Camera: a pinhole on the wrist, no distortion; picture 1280 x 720 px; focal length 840.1 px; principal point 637.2 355.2 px. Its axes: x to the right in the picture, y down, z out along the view. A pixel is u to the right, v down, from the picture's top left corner.
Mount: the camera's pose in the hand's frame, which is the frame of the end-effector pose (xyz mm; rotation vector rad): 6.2 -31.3 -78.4 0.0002 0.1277 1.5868
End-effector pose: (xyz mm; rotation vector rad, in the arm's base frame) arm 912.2 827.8 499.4 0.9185 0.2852 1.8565
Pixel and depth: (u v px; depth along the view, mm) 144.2 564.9 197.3
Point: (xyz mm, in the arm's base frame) 1098.6 842.1 503.5
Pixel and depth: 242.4 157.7 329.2
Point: 1174.8 948.0 637.4
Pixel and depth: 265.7 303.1 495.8
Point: 1338.9 909.9 713.0
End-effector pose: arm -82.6 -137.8 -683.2 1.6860 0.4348 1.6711
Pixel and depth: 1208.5 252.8 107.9
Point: -71.0 -160.3 -627.4
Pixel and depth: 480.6 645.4 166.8
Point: 16.6 -152.3 -735.4
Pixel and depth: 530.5 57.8 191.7
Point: 40.9 -76.7 -634.9
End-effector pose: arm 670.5 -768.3 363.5 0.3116 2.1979 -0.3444
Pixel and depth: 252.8 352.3 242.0
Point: 736.4 -939.0 256.7
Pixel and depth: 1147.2 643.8 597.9
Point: 1259.3 -611.4 143.2
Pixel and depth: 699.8 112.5 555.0
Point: 898.2 -854.3 -79.7
